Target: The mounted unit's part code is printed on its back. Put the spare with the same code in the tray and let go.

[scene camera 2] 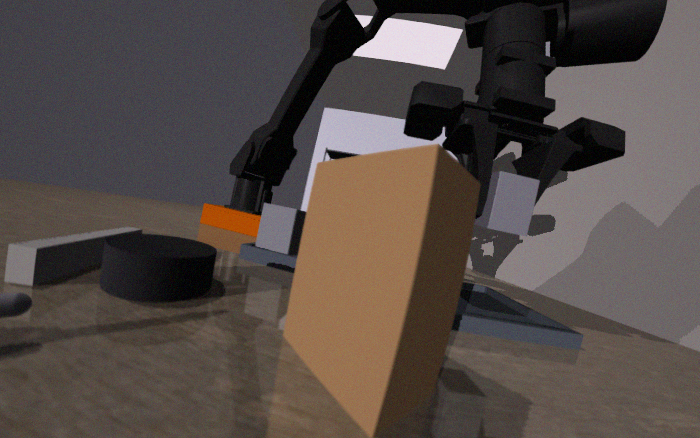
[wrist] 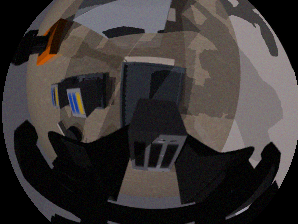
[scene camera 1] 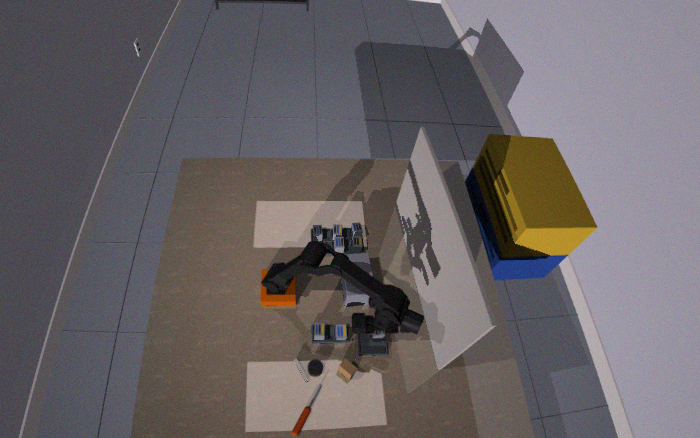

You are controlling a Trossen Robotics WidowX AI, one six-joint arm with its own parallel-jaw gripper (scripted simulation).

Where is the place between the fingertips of the gripper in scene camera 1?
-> At 377,331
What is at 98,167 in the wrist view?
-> The gripper.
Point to a tall panel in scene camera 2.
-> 610,238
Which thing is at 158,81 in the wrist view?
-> A tray.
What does the gripper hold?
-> A grey spare block.
